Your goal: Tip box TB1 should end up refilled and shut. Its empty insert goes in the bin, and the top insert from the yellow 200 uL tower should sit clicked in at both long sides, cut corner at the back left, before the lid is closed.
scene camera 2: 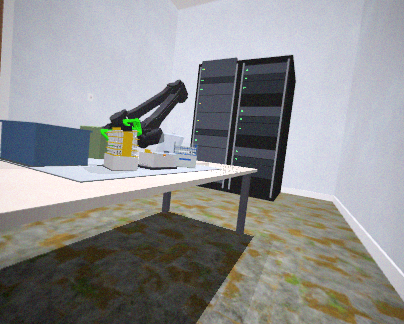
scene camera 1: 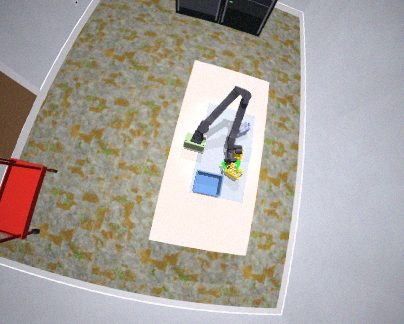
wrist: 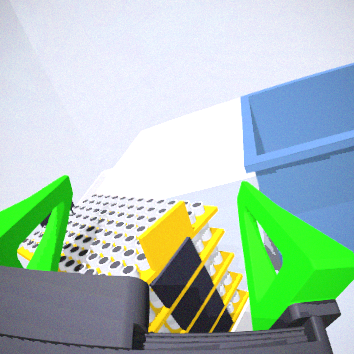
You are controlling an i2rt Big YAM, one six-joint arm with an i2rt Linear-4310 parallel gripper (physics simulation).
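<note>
The yellow 200 uL tower stands on a white base, a stack of several yellow inserts with white tips and dark side tabs; its top insert has a yellow tab. My gripper is open and empty, its green fingers on either side of the tower's top. A white tip box, apparently TB1, stands beside the tower, with its pale lid raised. A yellow part at that box shows beside my wrist; my arm hides much of the box from above.
The blue bin stands beside the tower. A blue-and-white rack stands beyond the tip box. The arm's base is by a green block. A pale blue mat lies under the items.
</note>
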